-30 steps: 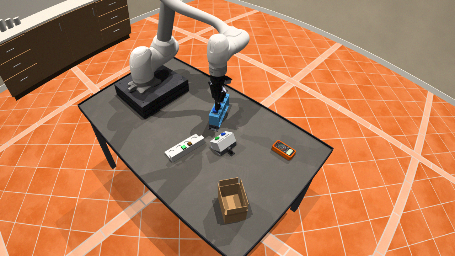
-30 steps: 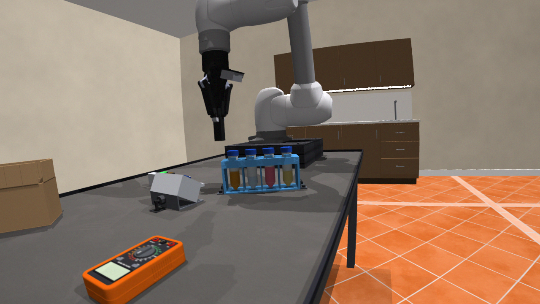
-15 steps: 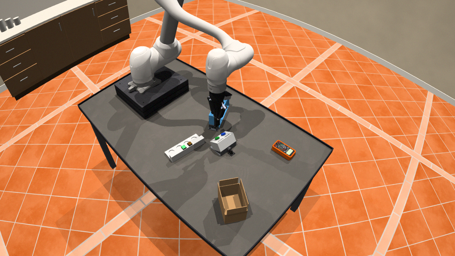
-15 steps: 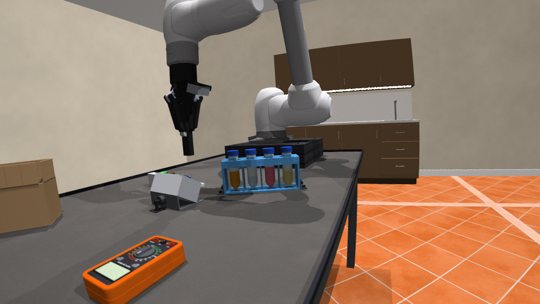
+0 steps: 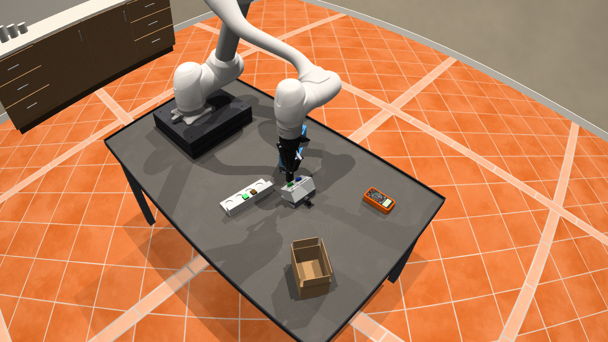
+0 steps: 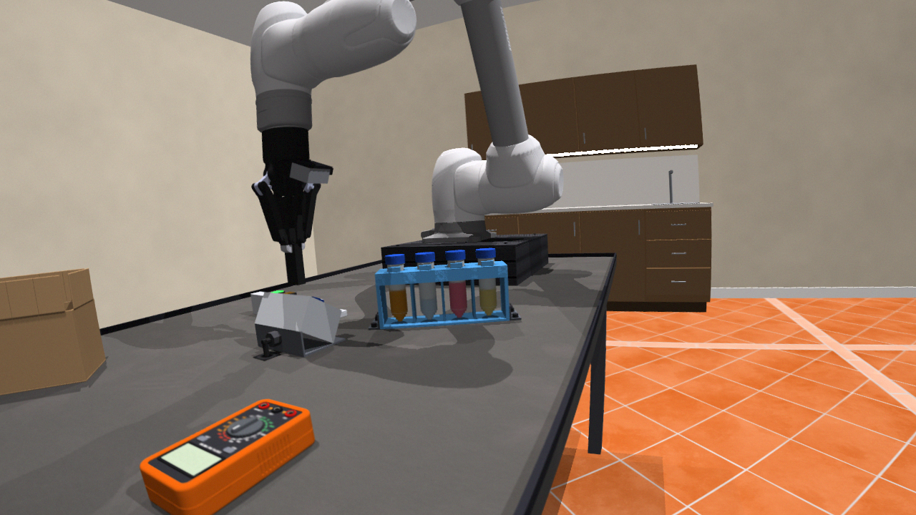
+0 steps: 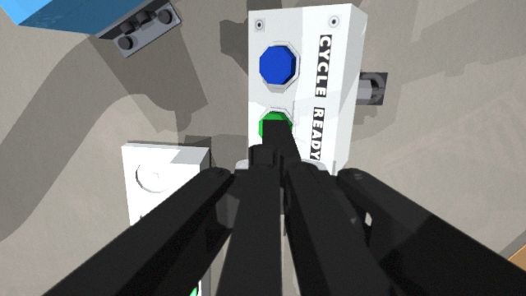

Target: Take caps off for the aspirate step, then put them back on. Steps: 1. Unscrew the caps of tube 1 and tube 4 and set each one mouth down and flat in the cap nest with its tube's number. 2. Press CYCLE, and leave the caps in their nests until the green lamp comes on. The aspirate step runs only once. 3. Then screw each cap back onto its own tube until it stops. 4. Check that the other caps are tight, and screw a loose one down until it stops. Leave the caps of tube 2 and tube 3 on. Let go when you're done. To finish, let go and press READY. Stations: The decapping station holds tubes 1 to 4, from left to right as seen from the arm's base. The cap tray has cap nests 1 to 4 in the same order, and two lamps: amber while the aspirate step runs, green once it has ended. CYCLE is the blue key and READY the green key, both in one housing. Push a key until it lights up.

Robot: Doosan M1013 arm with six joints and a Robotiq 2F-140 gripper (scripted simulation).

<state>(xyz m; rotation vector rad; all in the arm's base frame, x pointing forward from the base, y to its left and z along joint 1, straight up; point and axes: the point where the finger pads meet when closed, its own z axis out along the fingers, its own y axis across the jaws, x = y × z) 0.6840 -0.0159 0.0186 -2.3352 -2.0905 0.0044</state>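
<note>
My gripper is now 60 mm above the green key. From my hand the other things lie so: grey key housing 20 mm ahead, 20 mm to the left, 70 mm below; blue key 10 mm ahead, 40 mm to the left, 60 mm below.
</note>
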